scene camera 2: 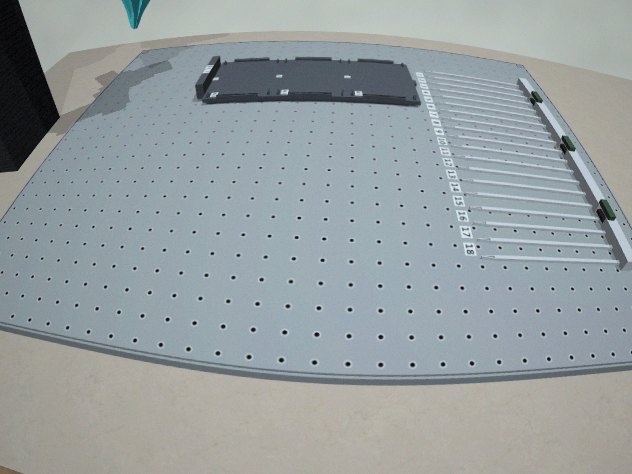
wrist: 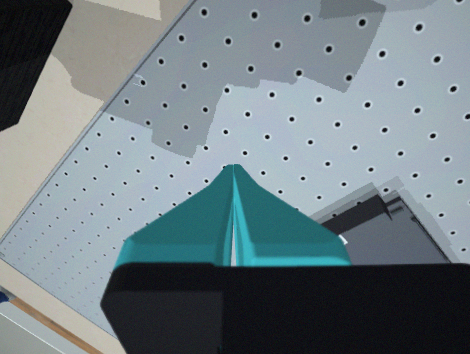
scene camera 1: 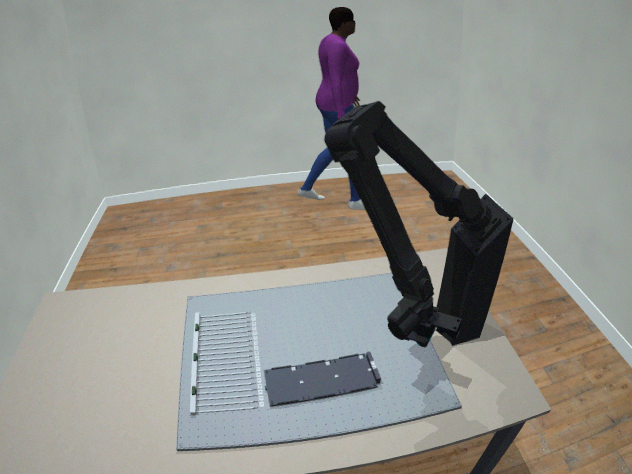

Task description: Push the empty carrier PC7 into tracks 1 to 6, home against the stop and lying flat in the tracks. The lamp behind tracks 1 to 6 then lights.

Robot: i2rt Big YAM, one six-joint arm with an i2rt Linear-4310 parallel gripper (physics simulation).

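Frame: origin at the arm's base, x right, y up, z back, level; metres.
Where they show: gripper, fingertip midpoint: (scene camera 2: pixel 134 28) (wrist: pixel 233 176) (scene camera 1: pixel 421 345); arm's base, origin of the base link: (scene camera 1: pixel 481 222).
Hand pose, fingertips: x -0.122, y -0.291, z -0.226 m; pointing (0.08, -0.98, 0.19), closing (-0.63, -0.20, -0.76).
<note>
Each offset is from my fingertips to the centre of the thing. "spot": to the spot under its first point. Level surfaces: height alone.
The dark carrier PC7 @[dx +0.057, dy -0.093, dz -0.281 m] (scene camera 1: pixel 319 383) (scene camera 2: pixel 316 79) (wrist: pixel 400 245) lies flat on the board, outside the tracks. Its front edge is beside the number labels; its raised end wall (scene camera 1: pixel 374 367) (scene camera 2: pixel 208 76) faces away from the tracks. Tracks 1 to 6 @[spot: dx +0.023, dy -0.106, dz -0.566 m] (scene camera 1: pixel 227 410) (scene camera 2: pixel 474 77) are thin pale rails leading to the white stop bar @[spot: dx +0.166, dy -0.092, dz -0.648 m] (scene camera 1: pixel 193 375) (scene camera 2: pixel 552 119). The lamp behind them @[spot: dx +0.103, dy -0.087, dz -0.653 m] (scene camera 1: pixel 193 390) (scene camera 2: pixel 537 96) looks dark green, unlit. My gripper (scene camera 2: pixel 134 26) (wrist: pixel 233 176) is shut and empty, raised above the board beyond the end wall, apart from the carrier. Its fingers are mostly hidden in scene camera 1.
The perforated board @[dy -0.108 m] (scene camera 1: pixel 316 316) (scene camera 2: pixel 229 255) (wrist: pixel 300 130) lies on the beige table @[dy -0.121 m] (scene camera 1: pixel 102 357) (scene camera 2: pixel 306 423). The arm's black pedestal (scene camera 1: pixel 472 285) (scene camera 2: pixel 22 102) (wrist: pixel 25 55) stands beside the board. Tracks up to 18 continue alongside, with two more dark green lamps. A person (scene camera 1: pixel 337 71) walks behind the table.
</note>
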